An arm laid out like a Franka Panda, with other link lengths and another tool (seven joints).
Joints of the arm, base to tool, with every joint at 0 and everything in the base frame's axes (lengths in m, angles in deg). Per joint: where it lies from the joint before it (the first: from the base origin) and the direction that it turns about. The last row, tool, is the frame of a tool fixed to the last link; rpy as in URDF.
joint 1: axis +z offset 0 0 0.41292
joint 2: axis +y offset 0 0 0
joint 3: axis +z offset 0 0 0.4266
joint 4: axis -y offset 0.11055 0 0
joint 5: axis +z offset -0.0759 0 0.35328
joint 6: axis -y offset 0 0 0
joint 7: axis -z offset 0.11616 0 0
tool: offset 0.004 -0.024 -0.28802 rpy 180 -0.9 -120.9
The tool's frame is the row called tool.
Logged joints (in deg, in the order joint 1, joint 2, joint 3, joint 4, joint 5, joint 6, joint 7), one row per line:
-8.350, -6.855, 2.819, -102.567, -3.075, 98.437, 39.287
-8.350, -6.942, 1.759, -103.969, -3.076, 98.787, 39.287
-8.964, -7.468, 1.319, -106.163, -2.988, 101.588, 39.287
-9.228, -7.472, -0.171, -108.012, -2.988, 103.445, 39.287
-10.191, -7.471, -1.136, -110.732, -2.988, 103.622, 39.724
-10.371, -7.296, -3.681, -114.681, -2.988, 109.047, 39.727
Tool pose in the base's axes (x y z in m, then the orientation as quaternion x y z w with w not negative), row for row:
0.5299, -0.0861, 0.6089, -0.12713, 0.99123, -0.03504, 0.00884
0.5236, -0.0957, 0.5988, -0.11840, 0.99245, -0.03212, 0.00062
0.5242, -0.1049, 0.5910, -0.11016, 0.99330, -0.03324, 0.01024
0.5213, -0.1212, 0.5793, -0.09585, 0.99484, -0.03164, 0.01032
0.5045, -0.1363, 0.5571, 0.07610, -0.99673, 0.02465, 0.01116
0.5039, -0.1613, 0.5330, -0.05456, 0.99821, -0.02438, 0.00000
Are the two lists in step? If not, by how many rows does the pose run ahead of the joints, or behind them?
They are in step.
